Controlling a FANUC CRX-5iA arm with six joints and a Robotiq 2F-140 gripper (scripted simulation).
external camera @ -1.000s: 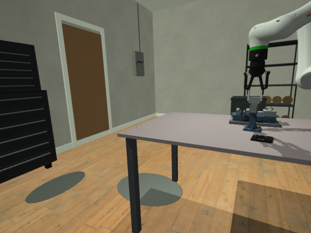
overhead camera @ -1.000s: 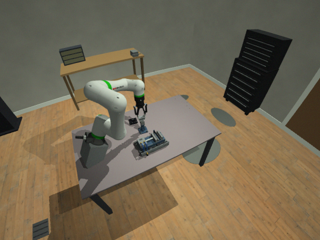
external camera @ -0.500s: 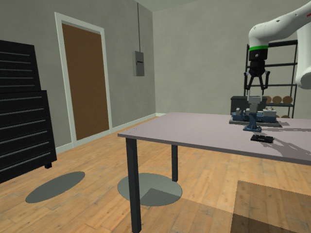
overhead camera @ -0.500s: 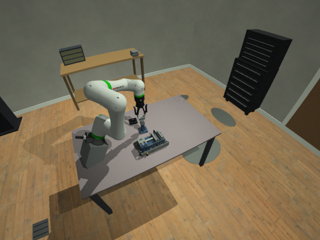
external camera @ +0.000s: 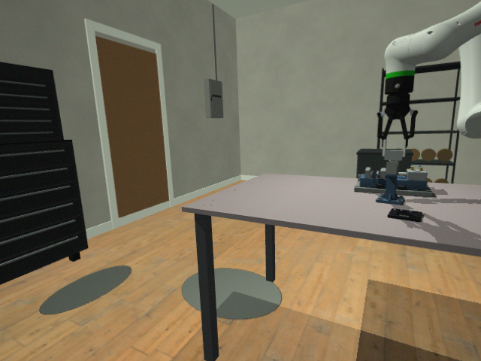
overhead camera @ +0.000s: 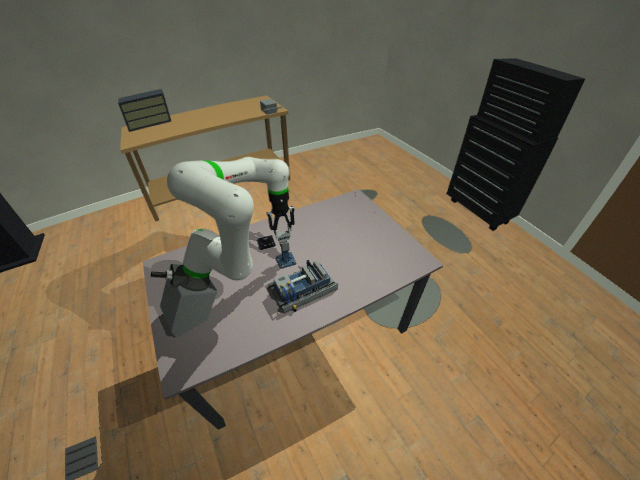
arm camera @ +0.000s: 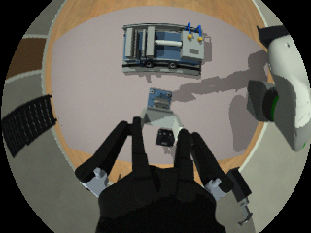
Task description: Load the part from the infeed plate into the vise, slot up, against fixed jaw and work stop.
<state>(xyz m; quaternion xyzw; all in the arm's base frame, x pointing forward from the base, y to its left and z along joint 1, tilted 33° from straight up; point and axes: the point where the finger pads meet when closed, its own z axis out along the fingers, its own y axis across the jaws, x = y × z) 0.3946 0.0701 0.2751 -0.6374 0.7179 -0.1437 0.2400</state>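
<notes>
Now: the part 30 mm below my hand and 10 mm to the right of it. From my hand the other things lie so: air cylinder: 210 mm to the right, 130 mm below, 90 mm behind; then vise: 200 mm to the right, 170 mm below, 10 mm ahead; then black infeed plate: 210 mm below, 190 mm to the left, 50 mm behind.
</notes>
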